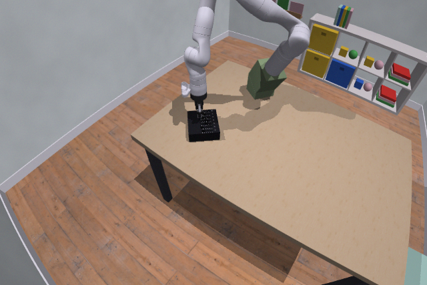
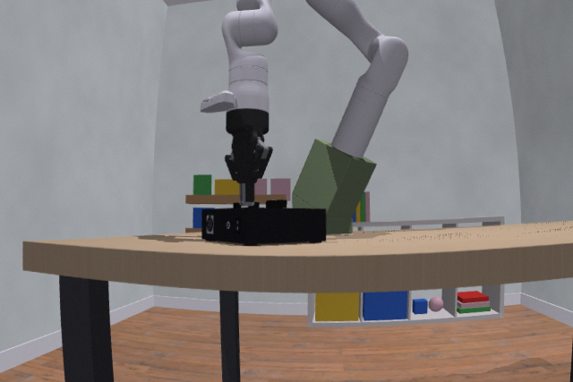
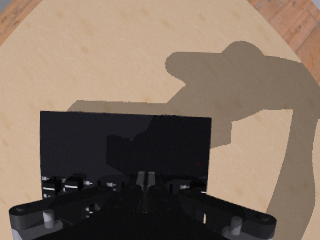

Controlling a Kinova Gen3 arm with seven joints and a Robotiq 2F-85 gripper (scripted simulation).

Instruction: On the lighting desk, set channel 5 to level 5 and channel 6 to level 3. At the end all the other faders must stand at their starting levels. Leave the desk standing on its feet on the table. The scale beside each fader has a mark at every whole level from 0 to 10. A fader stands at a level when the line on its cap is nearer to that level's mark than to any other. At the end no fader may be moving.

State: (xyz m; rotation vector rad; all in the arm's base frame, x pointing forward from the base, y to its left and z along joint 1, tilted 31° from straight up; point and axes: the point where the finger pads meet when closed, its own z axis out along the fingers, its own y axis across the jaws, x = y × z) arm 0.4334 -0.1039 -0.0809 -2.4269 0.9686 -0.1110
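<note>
The channel 6 fader lies 30 mm behind my hand and 10 mm below it. Round my hand: channel 5 fader (10 mm to the left, 10 mm below, 10 mm behind).
</note>
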